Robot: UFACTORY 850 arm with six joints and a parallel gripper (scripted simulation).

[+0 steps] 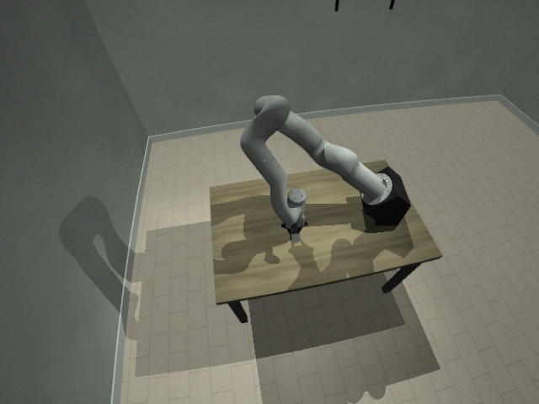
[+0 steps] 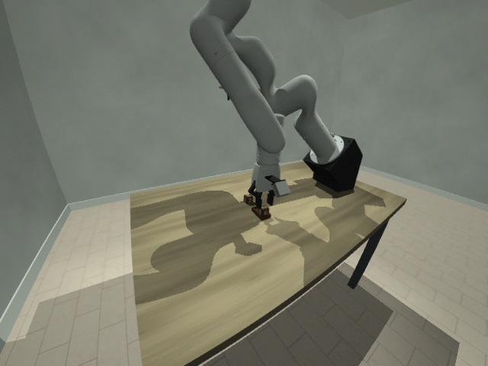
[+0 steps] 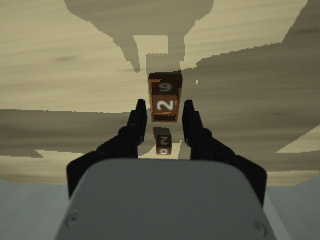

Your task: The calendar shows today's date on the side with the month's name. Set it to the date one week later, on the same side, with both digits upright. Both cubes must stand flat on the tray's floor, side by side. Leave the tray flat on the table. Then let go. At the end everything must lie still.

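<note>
Right now the brown tray is 6 cm below my hand and 2 cm to the right of it. The rest, counted from my hand: brown digit cube: 13 cm to the right, 5 cm below, 1 cm ahead.
</note>
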